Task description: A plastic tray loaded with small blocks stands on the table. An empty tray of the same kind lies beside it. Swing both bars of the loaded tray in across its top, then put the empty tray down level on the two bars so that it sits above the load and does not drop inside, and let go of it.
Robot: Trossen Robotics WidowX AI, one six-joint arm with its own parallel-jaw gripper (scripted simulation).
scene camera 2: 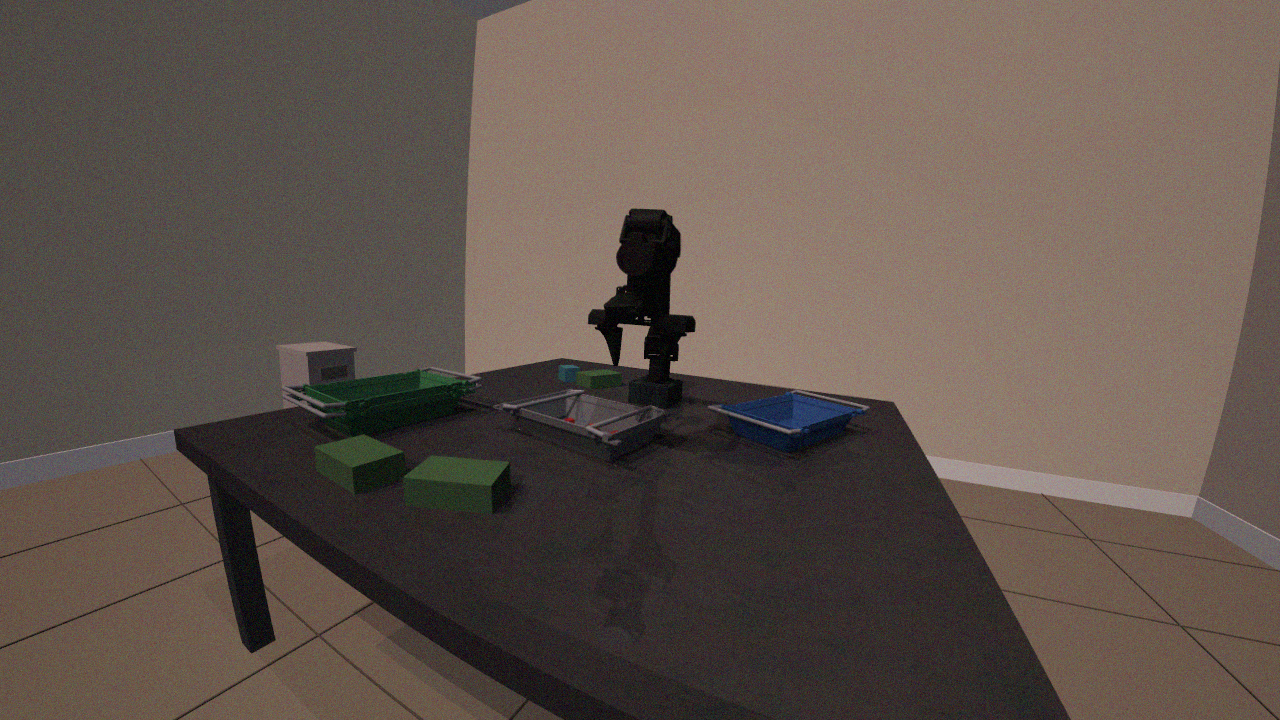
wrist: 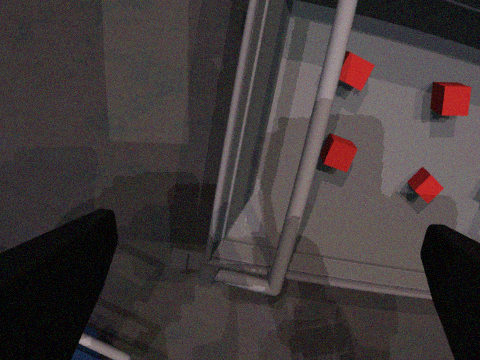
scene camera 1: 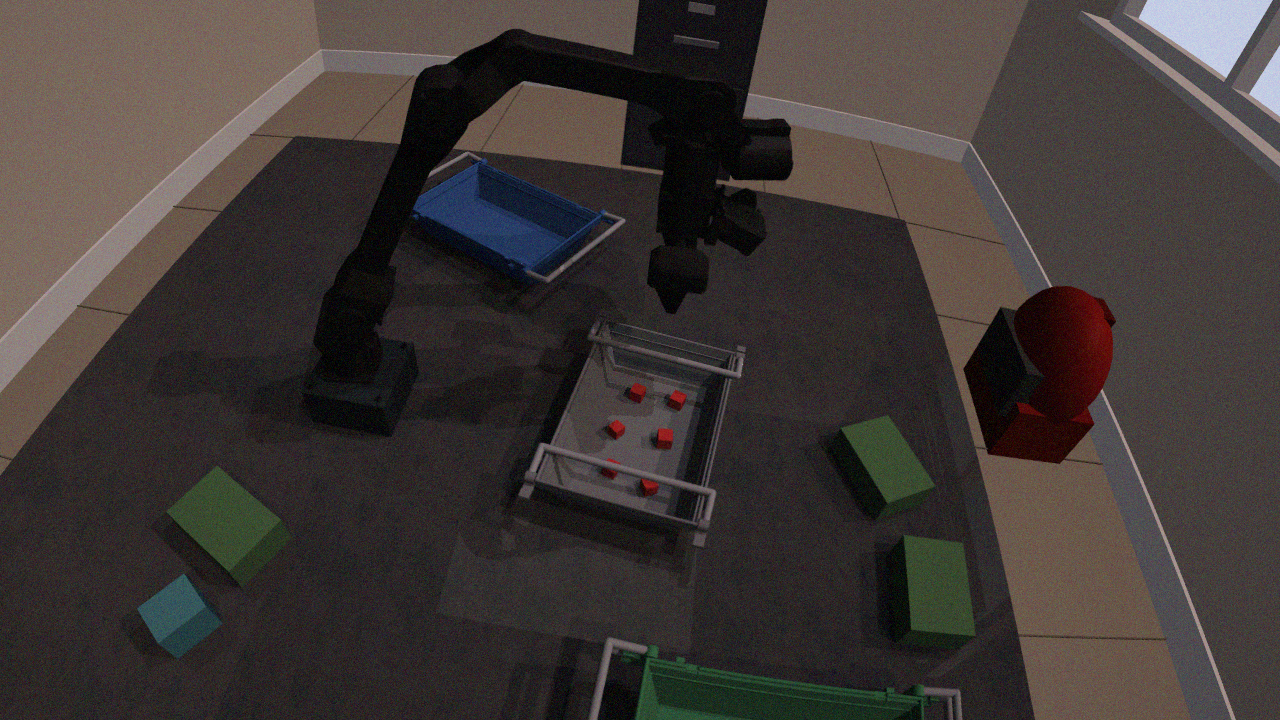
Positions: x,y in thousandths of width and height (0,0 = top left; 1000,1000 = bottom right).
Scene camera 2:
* my gripper: 498,512
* blue tray: 616,587
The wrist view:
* my gripper: 566,649
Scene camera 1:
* my gripper: 525,401
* blue tray: 408,320
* teal cube: 140,858
